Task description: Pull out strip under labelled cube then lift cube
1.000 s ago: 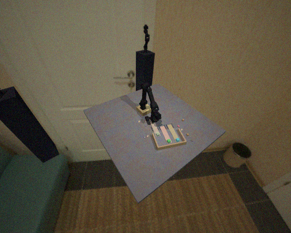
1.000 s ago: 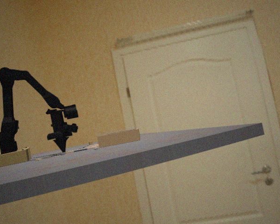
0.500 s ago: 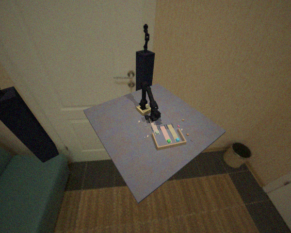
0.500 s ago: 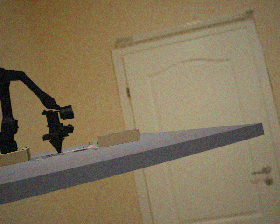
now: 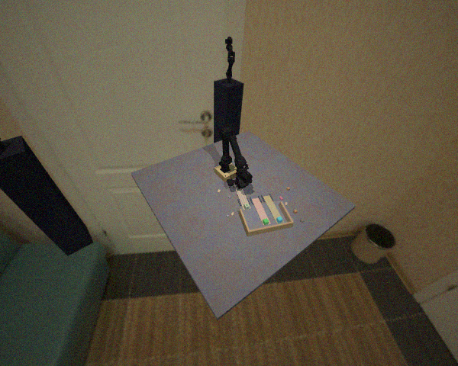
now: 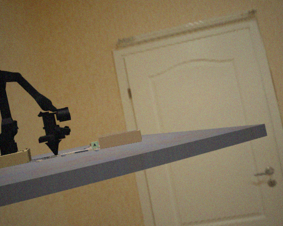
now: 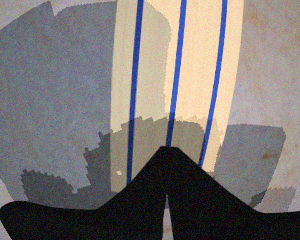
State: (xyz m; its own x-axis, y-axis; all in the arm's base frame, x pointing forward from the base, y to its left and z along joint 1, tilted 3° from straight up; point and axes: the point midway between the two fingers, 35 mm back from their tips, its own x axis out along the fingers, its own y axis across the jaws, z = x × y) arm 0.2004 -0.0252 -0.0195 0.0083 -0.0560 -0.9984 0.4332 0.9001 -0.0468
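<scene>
Right now my gripper tip is 80 mm short of the strip and 40 mm to the left of it.
</scene>
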